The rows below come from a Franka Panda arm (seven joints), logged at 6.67 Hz.
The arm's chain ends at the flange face. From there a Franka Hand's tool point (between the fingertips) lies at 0.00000 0.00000 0.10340 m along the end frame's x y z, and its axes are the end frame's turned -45 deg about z.
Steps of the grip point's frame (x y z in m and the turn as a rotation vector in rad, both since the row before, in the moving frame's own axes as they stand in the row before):
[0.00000 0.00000 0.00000 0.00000 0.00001 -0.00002]
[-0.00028 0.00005 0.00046 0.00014 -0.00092 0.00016]
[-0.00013 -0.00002 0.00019 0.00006 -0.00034 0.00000]
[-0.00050 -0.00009 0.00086 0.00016 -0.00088 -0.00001]
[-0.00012 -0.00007 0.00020 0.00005 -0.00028 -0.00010]
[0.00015 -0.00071 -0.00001 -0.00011 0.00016 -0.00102]
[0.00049 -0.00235 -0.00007 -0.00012 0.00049 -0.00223]
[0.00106 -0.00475 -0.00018 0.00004 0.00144 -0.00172]
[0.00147 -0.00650 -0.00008 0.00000 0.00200 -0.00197]
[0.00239 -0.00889 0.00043 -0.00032 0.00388 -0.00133]
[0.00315 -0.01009 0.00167 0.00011 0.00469 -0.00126]
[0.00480 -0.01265 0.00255 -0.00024 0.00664 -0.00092]
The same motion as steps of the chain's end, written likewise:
[0.00000 0.00000 0.00000 0.00001 0.00001 -0.00002]
[-0.00009 0.00018 0.00046 -0.00055 -0.00075 0.00016]
[-0.00008 0.00006 0.00019 -0.00020 -0.00028 0.00000]
[-0.00034 0.00024 0.00086 -0.00051 -0.00074 -0.00001]
[-0.00011 0.00002 0.00020 -0.00016 -0.00023 -0.00010]
[-0.00042 -0.00060 -0.00001 0.00004 0.00019 -0.00102]
[-0.00136 -0.00198 -0.00007 0.00026 0.00043 -0.00223]
[-0.00271 -0.00400 -0.00018 0.00105 0.00099 -0.00172]
[-0.00370 -0.00549 -0.00008 0.00141 0.00141 -0.00197]
[-0.00490 -0.00772 0.00043 0.00252 0.00297 -0.00133]
[-0.00524 -0.00901 0.00167 0.00339 0.00324 -0.00126]
[-0.00605 -0.01187 0.00255 0.00453 0.00486 -0.00092]

